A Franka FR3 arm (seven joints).
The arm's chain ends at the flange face. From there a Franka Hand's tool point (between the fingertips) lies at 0.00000 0.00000 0.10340 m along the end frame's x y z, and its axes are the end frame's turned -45 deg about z.
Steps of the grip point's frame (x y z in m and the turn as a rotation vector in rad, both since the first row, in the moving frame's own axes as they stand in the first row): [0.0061, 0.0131, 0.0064, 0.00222, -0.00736, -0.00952]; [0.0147, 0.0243, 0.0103, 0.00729, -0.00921, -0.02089]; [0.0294, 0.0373, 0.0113, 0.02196, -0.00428, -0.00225]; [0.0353, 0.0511, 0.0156, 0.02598, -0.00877, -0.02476]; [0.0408, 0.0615, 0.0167, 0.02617, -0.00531, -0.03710]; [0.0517, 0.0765, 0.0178, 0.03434, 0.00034, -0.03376]
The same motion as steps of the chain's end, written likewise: [0.0143, 0.0046, 0.0064, -0.00363, -0.00677, -0.00952]; [0.0288, 0.0066, 0.0103, -0.00136, -0.01167, -0.02089]; [0.0491, 0.0069, 0.0113, 0.01250, -0.01855, -0.00225]; [0.0636, 0.0124, 0.0156, 0.01217, -0.02457, -0.02476]; [0.0747, 0.0161, 0.0167, 0.01475, -0.02226, -0.03710]; [0.0932, 0.0200, 0.0179, 0.02452, -0.02404, -0.03376]
